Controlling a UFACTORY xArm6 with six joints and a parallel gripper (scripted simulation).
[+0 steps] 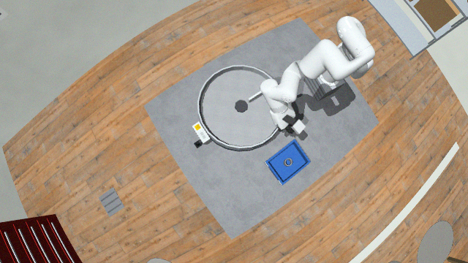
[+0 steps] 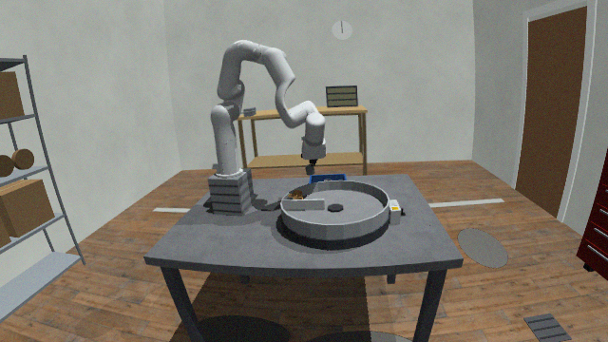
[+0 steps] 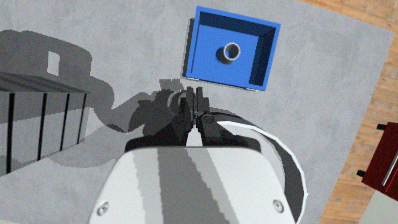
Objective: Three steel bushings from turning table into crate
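Right now the blue crate is 160 mm below my hand, 140 mm to the left of it and 30 mm ahead of it. Round my hand: round turning table (210 mm to the right, 140 mm ahead, 130 mm below).
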